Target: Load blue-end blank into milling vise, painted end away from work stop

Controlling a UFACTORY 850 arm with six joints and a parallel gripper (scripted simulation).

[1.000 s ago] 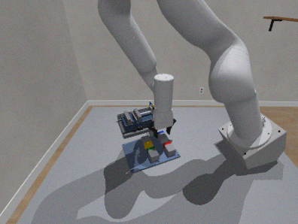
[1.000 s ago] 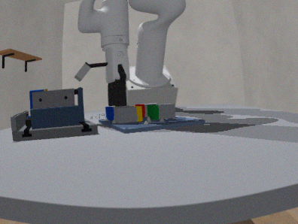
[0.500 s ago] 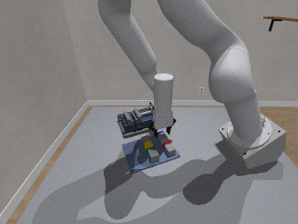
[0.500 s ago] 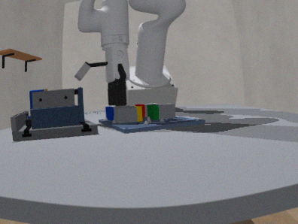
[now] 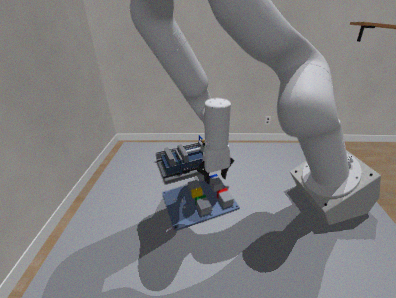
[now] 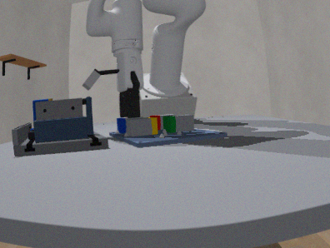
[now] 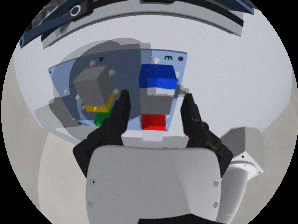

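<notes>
My gripper is now 4 cm past the red-ended blank, 8 cm to the right of it and 3 cm above it. Also, from my hand: green-ended blank (4 cm ahead, 12 cm to the left, 3 cm below); then yellow-ended blank (8 cm ahead, 4 cm to the left, 3 cm below); then plate (6 cm ahead, 8 cm to the left, 6 cm below).
</notes>
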